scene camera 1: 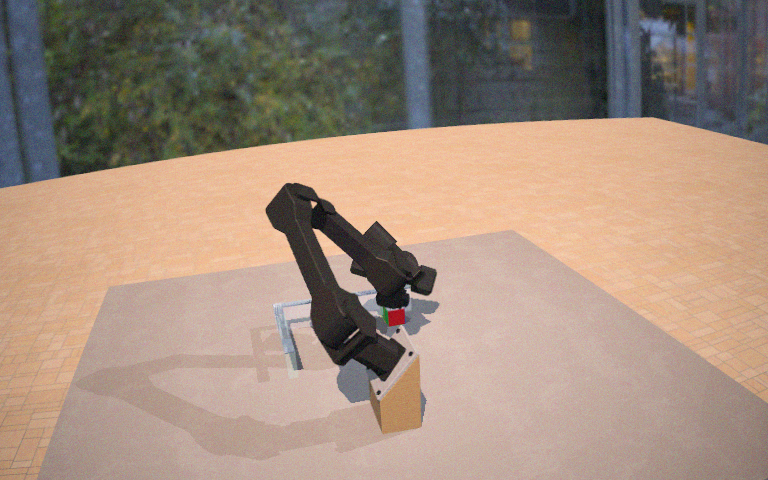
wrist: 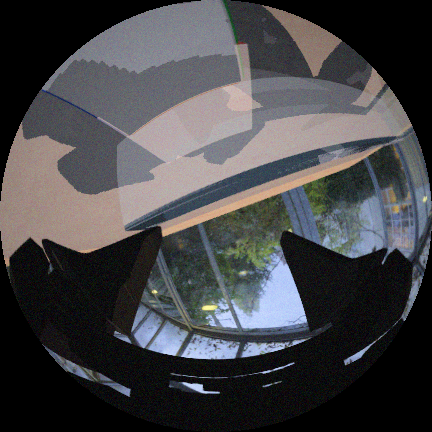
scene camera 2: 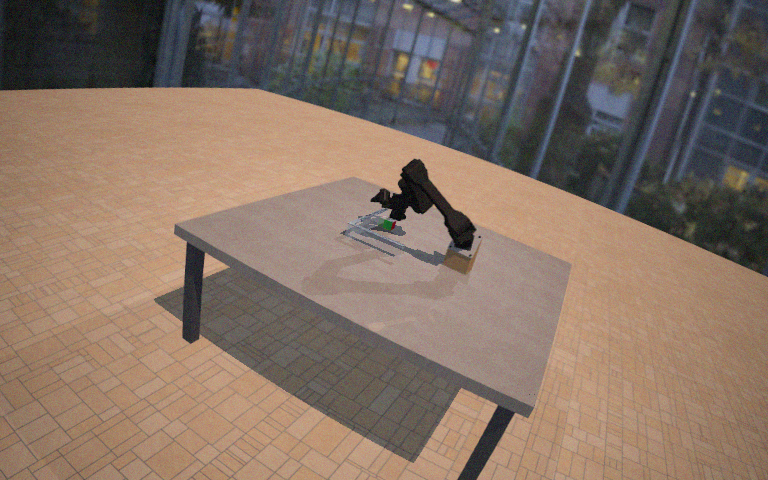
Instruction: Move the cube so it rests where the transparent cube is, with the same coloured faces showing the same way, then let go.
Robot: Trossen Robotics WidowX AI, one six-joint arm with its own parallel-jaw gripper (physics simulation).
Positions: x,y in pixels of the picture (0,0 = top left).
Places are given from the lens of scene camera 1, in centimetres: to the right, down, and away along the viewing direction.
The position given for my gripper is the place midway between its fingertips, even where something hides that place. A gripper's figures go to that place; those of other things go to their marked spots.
my gripper [scene camera 1: 387,275]: 1, 8, 144
grey L-shaped frame [scene camera 1: 296,314]: -20, 17, 136
